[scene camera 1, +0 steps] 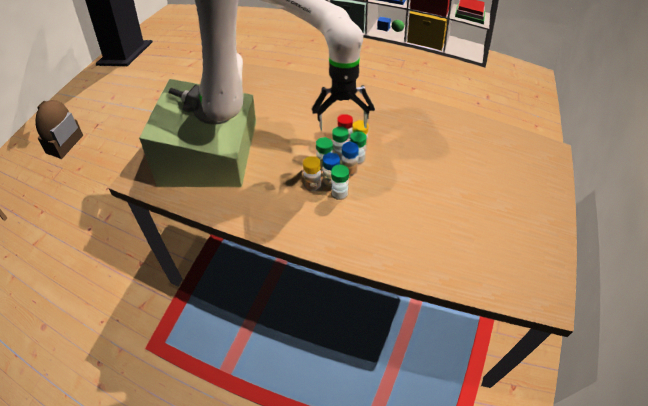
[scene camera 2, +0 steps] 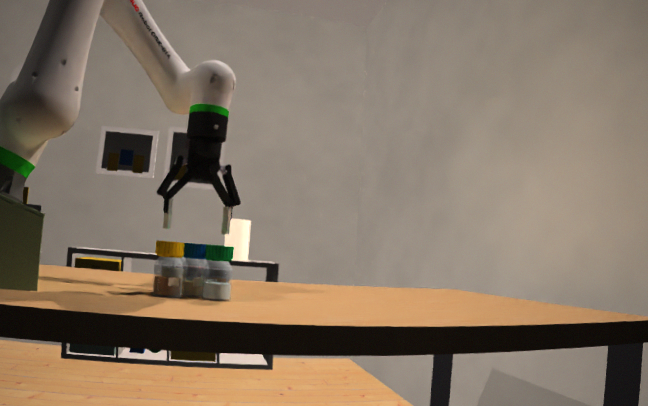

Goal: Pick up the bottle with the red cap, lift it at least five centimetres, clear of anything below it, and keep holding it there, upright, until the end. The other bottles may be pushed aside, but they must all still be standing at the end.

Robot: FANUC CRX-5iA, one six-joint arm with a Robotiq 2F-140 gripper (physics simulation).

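Frame: origin at the arm's base, x left, y back, z up, level; centimetres.
Seen in the pictures: gripper, fingertip midpoint: (scene camera 1: 343,126) (scene camera 2: 196,231).
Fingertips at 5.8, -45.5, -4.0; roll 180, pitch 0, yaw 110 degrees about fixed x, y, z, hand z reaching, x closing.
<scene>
Offsets run from my fingertips to a thing's middle, as dx, dy, dz. Level surfaces: height alone.
The red-capped bottle {+7.6, +1.1, -8.1} (scene camera 1: 345,121) stands at the far end of a tight cluster; its body is mostly hidden behind other bottles, and it does not show in scene camera 2. My gripper (scene camera 1: 344,126) (scene camera 2: 197,228) is open and empty, pointing down. In scene camera 1 its fingertips appear on either side of the red cap; in scene camera 2 they are above the cap level of the front bottles. A yellow-capped bottle {+5.7, -4.8, -8.1} (scene camera 1: 360,128) is close beside the red one, with green-capped bottles {+0.5, +1.1, -8.1} (scene camera 1: 340,135) {-0.3, -5.4, -8.1} (scene camera 1: 358,140) just in front. All visible bottles stand upright.
Nearer in the cluster are a green-capped bottle {-6.4, +4.7, -8.1} (scene camera 1: 324,146), blue-capped bottles {-6.3, -4.0, -8.1} (scene camera 1: 350,151) {-13.0, +0.6, -8.1} (scene camera 1: 331,162), a yellow-capped bottle {-16.1, +6.1, -8.1} (scene camera 1: 311,166) (scene camera 2: 170,249) and a green-capped bottle {-17.5, -3.5, -8.1} (scene camera 1: 340,175) (scene camera 2: 219,253). The green base block (scene camera 1: 200,160) (scene camera 2: 19,250) stands left on the table {dz -13.4} (scene camera 1: 450,215) (scene camera 2: 380,305).
</scene>
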